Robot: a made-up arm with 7 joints.
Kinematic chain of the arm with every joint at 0, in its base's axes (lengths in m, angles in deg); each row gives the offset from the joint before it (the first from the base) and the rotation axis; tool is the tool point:
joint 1: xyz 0 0 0.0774 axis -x
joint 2: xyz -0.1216 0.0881 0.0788 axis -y
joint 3: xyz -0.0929 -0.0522 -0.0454 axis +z
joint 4: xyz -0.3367 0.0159 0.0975 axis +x
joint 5: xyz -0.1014 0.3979 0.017 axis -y
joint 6: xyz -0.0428 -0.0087 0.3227 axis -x
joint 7: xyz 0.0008 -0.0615 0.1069 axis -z
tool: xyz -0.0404 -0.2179 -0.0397
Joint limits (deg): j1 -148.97..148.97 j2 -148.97..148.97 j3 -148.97..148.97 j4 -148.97..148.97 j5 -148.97..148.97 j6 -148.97..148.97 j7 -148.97..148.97
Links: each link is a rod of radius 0.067 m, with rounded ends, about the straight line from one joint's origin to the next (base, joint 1, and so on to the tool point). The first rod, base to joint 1, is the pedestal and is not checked.
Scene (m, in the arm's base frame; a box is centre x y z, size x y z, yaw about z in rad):
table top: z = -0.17
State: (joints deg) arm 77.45 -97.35 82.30 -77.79 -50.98 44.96 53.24
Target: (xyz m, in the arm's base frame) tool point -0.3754 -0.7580 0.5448
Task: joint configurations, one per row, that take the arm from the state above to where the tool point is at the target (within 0.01 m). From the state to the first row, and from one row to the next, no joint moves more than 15 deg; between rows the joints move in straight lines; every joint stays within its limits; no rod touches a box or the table.
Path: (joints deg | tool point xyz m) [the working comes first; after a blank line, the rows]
Joints at the target: 14.22 -84.16 119.73 -81.19 2.52 53.71 59.86
Straight joint move there: clear.

1: 64.80 -94.71 89.79 -78.47 -40.28 46.71 54.56 | -0.2279 0.6043 0.6645
2: 52.16 -92.07 97.27 -79.15 -29.58 48.46 55.89 | -0.2748 0.3099 0.8934
3: 39.51 -89.43 104.76 -79.83 -18.88 50.21 57.21 | -0.3204 -0.0756 0.9629
4: 26.86 -86.80 112.25 -80.51 -8.18 51.96 58.54 | -0.3562 -0.4636 0.8408
5: 14.22 -84.16 119.73 -81.19 2.52 53.71 59.86 | -0.3754 -0.7580 0.5449

